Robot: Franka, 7 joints.
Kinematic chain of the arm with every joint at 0, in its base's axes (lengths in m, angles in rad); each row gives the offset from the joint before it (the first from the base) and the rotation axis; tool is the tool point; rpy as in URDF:
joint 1: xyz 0 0 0.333 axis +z
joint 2: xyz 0 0 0 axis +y
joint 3: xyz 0 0 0.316 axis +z
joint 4: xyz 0.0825 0 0 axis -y
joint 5: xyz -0.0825 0 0.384 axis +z
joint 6: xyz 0 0 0 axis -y
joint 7: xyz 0.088 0 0 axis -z
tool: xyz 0 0 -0.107 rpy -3.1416 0 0
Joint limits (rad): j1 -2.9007..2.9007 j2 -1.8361..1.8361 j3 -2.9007..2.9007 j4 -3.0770..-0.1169 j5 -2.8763..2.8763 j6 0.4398..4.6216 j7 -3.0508..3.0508
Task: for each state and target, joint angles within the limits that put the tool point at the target. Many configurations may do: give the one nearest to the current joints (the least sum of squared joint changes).
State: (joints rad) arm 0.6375 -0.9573 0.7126 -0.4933 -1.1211 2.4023 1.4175
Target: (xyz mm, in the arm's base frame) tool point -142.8 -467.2 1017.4
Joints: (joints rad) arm 1.2988 -0.7211 0.5936 -0.1169 -1.1566 2.1523 1.4175
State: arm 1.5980 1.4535 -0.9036 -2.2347 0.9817 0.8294 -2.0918
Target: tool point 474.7 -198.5 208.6
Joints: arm 0.8166 1.4615 -1.5032 -1.9600 1.0274 1.2554 -2.0918
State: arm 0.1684 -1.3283 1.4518 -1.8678 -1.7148 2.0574 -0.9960
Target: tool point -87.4 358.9 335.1
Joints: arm 0.6092 -1.3003 1.6457 -2.7758 -1.5639 1.9780 -0.9960
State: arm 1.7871 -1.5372 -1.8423 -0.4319 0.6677 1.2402 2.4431
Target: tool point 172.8 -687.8 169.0
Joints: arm 1.4432 -1.7888 -1.9477 -0.3488 0.6120 0.9867 2.4431
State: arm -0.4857 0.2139 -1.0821 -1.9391 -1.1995 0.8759 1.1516
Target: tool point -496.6 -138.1 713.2
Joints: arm -0.9612 -0.1274 -1.5427 -1.5113 -1.3979 1.0299 1.1516
